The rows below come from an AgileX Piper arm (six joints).
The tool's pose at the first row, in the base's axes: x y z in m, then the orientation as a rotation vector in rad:
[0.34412, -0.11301, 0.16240, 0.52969, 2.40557, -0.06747]
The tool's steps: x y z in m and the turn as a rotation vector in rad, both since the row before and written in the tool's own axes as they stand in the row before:
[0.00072, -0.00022, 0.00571, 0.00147, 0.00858, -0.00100]
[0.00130, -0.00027, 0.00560, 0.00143, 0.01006, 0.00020]
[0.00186, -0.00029, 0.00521, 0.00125, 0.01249, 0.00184]
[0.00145, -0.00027, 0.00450, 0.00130, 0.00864, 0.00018]
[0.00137, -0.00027, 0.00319, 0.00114, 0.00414, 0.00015]
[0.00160, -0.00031, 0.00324, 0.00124, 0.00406, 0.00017]
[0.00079, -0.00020, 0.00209, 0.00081, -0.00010, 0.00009]
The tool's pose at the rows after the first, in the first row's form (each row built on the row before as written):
[0.34697, -0.11400, 0.15749, 0.53047, 2.41433, -0.06753]
[0.34928, -0.11479, 0.15228, 0.53290, 2.42419, -0.06666]
[0.35091, -0.11532, 0.14701, 0.53762, 2.43593, -0.06425]
[0.35237, -0.11583, 0.14253, 0.53975, 2.44440, -0.06356]
[0.35310, -0.11613, 0.13914, 0.54108, 2.44849, -0.06384]
[0.35366, -0.11639, 0.13557, 0.54246, 2.45250, -0.06425]
[0.35419, -0.11664, 0.13340, 0.54291, 2.45245, -0.06523]

